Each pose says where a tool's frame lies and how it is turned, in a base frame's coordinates. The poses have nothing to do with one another.
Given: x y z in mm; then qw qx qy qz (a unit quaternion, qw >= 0).
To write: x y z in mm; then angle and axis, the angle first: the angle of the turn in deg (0 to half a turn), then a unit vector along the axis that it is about. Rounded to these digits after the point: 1 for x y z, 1 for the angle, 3 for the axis.
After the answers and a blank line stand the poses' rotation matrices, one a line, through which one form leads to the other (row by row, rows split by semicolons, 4 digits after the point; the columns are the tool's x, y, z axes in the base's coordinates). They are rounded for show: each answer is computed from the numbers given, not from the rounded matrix.
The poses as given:
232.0 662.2 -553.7 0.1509 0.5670 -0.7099 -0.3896
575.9 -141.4 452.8 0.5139 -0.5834 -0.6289 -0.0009
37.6 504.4 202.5 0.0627 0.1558 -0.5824 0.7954
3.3 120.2 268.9 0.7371 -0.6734 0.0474 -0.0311
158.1 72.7 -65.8 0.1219 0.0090 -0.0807 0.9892
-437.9 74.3 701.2 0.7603 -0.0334 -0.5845 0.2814
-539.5 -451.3 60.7 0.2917 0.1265 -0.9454 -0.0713
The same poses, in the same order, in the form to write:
232.0 662.2 -553.7 162.6 0.574 -0.718 -0.394
575.9 -141.4 452.8 118.2 -0.680 -0.733 -0.001
37.6 504.4 202.5 172.8 0.156 -0.584 0.797
3.3 120.2 268.9 85.0 -0.996 0.070 -0.046
158.1 72.7 -65.8 166.0 0.009 -0.081 0.997
-437.9 74.3 701.2 81.0 -0.051 -0.900 0.433
-539.5 -451.3 60.7 146.1 0.132 -0.988 -0.075

-0.3115 -0.6874 -0.6561; -0.9226 0.0535 0.3820; -0.2276 0.7243 -0.6509
0.2089 0.7348 -0.6454; 0.7329 0.3193 0.6008; 0.6475 -0.5985 -0.4718
-0.9436 -0.2812 0.1748; -0.0817 -0.3138 -0.9460; 0.3209 -0.9069 0.2731
0.9936 -0.0180 0.1118; -0.1097 0.0911 0.9898; -0.0280 -0.9957 0.0886
-0.9701 -0.2426 -0.0019; 0.2397 -0.9573 -0.1619; 0.0375 -0.1575 0.9868
0.1583 -0.3889 -0.9076; 0.4669 0.8394 -0.2782; 0.8700 -0.3797 0.3145
-0.7978 -0.1976 -0.5696; -0.2808 0.9578 0.0610; 0.5335 0.2086 -0.8196

